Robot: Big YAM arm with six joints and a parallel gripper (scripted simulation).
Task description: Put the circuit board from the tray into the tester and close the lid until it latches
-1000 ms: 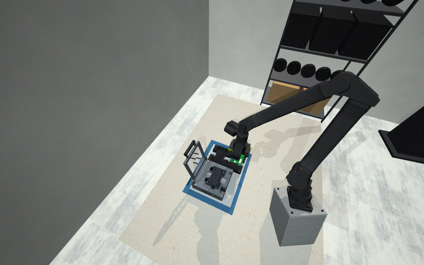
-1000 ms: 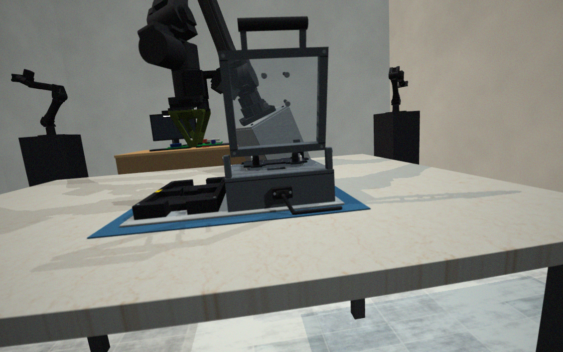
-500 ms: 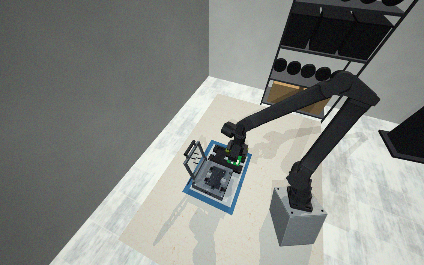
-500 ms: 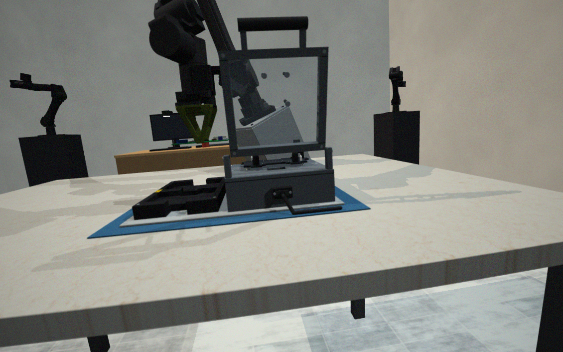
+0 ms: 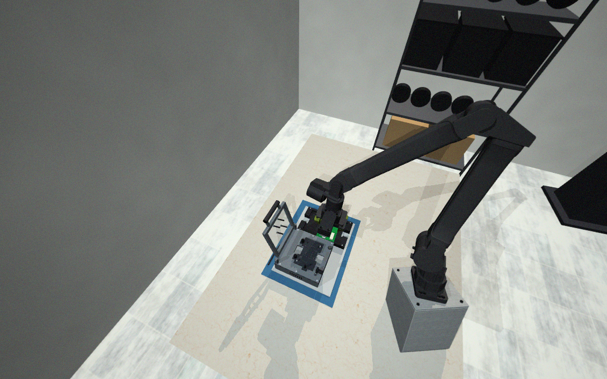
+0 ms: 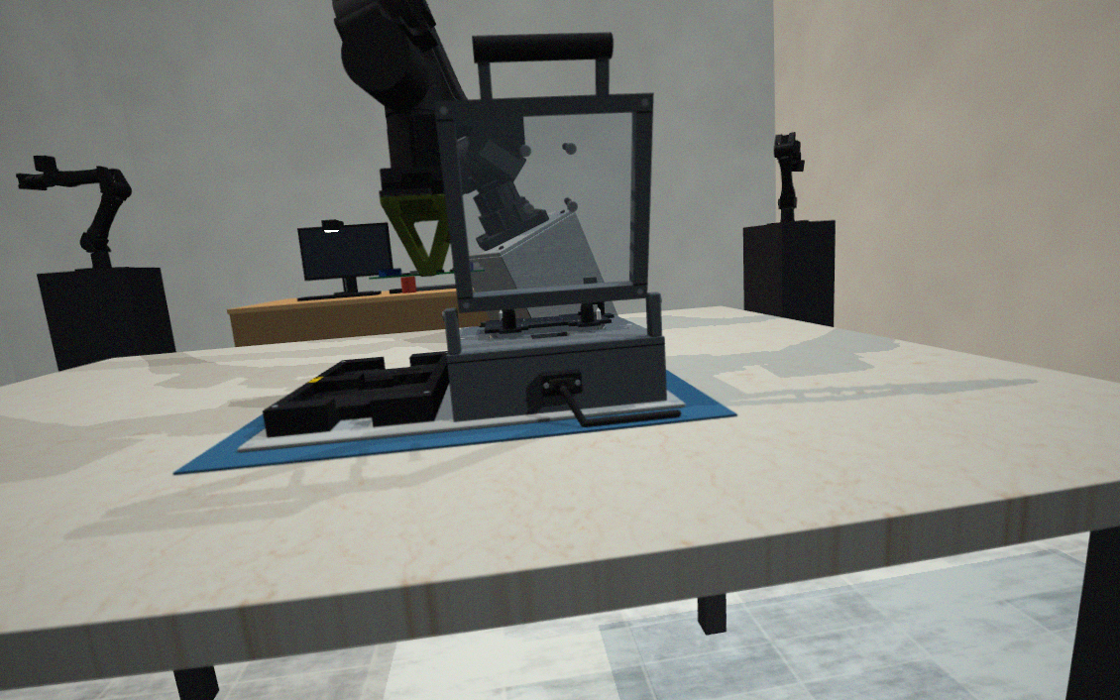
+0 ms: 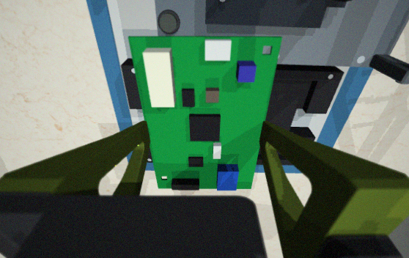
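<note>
Right now my hand is 11 cm to the right of the dark plate, 6 cm short of it and 6 cm above it. From my hand the other things lie so: latch hook: 17 cm to the left, 4 cm below; green circuit board: right at my hand; clear lid: 18 cm ahead, 8 cm to the left, 6 cm above.
</note>
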